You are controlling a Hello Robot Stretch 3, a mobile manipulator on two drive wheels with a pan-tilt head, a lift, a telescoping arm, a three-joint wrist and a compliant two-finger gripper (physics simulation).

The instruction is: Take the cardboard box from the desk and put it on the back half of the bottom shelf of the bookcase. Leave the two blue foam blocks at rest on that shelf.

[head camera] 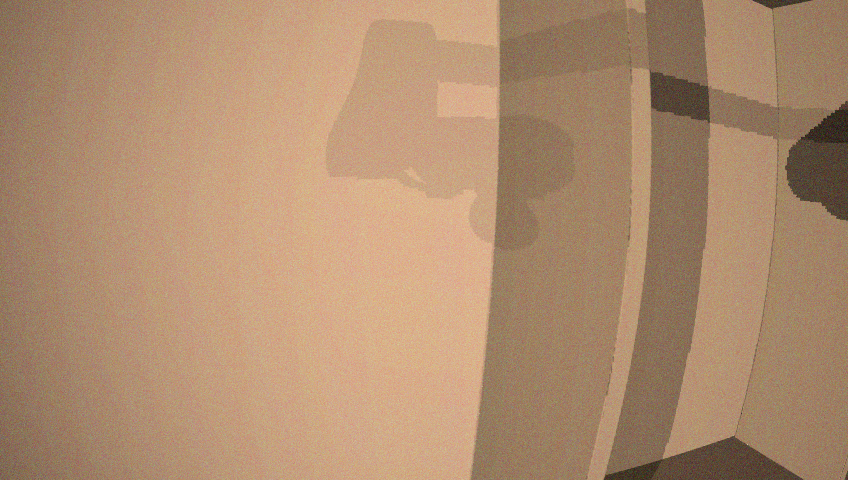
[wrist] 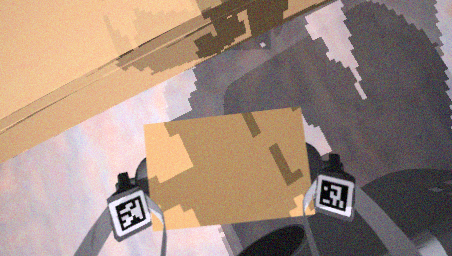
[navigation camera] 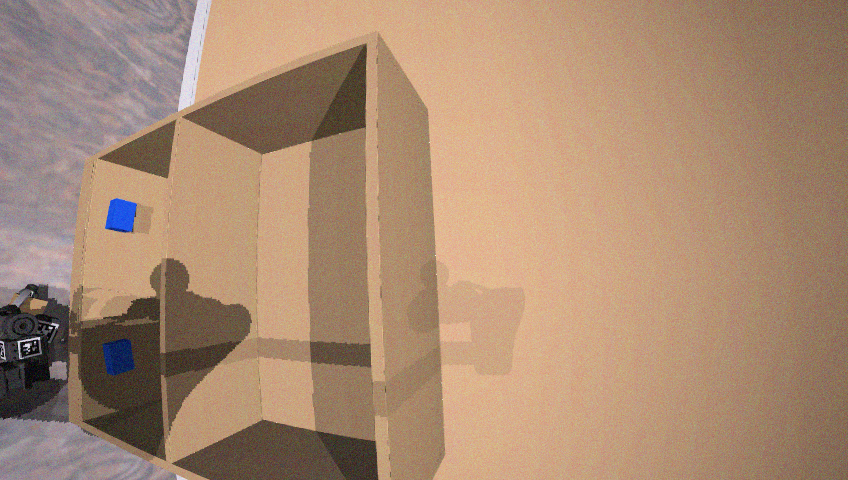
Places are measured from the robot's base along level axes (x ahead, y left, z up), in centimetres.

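Where they show: gripper, fingertip midpoint: (wrist: 229, 167).
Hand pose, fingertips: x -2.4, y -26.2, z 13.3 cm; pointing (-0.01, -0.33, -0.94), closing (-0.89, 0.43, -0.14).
Each offset is from my fingertips to the top centre of the thing. "pt": to the spot under its first point. Level surfaces: height alone.
My gripper (wrist: 229, 167) (navigation camera: 40, 309) is shut on the cardboard box {dx -0.3, dy -0.2, dz +5.2 cm} (wrist: 227, 145) (navigation camera: 36, 304), with one finger on each side of it. In the navigation view they are at the far left, beside the front edge of the bookcase {pt dx +15.2, dy -26.5, dz +92.8 cm} (navigation camera: 404, 208) (head camera: 559, 327). The bookcase's bottom shelf {dz -3.2 cm} (navigation camera: 121, 267) bears two blue foam blocks: one block {dx +25.4, dy -25.6, dz +1.3 cm} (navigation camera: 121, 215) is in light, the other block {dx -16.9, dy -21.7, dz +1.3 cm} (navigation camera: 119, 356) is in shadow. They stand apart. The back of that shelf is hidden under the shelf above. The blocks do not show in the wrist view. The desk does not show.
A tan bookcase edge runs diagonally across the upper left of the wrist view, beyond the box. The middle shelf (navigation camera: 217, 237) stands above the bottom one. The wall (navigation camera: 624, 237) (head camera: 178, 297) is behind the bookcase. My dark base shows at the lower right of the wrist view.
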